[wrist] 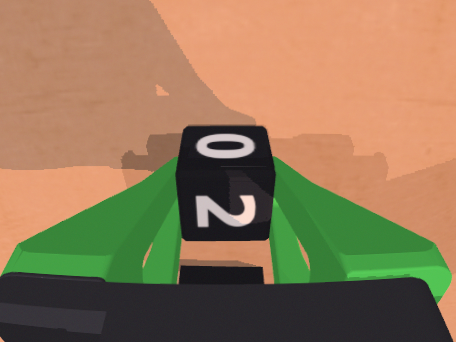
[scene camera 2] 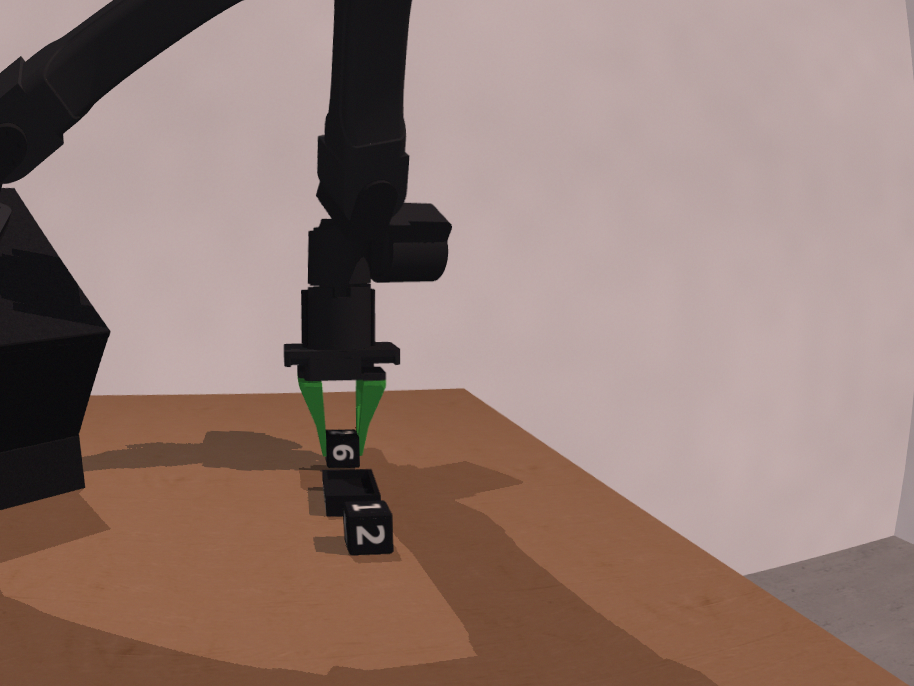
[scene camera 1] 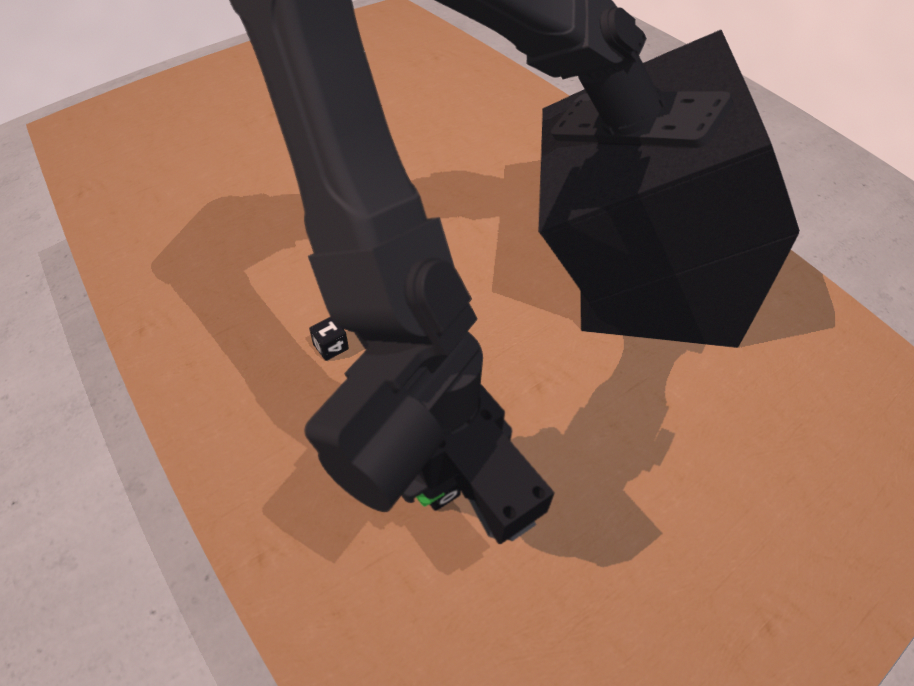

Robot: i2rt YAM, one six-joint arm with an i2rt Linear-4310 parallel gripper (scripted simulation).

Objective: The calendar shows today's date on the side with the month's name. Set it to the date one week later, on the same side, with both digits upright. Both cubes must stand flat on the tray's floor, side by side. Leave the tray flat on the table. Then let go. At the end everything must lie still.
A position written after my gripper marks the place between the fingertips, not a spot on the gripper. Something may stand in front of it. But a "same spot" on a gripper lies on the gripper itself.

my gripper: wrist; scene camera 2 342, 454; scene camera 1
same spot on my gripper: (scene camera 1: 431, 495) = (wrist: 438, 316)
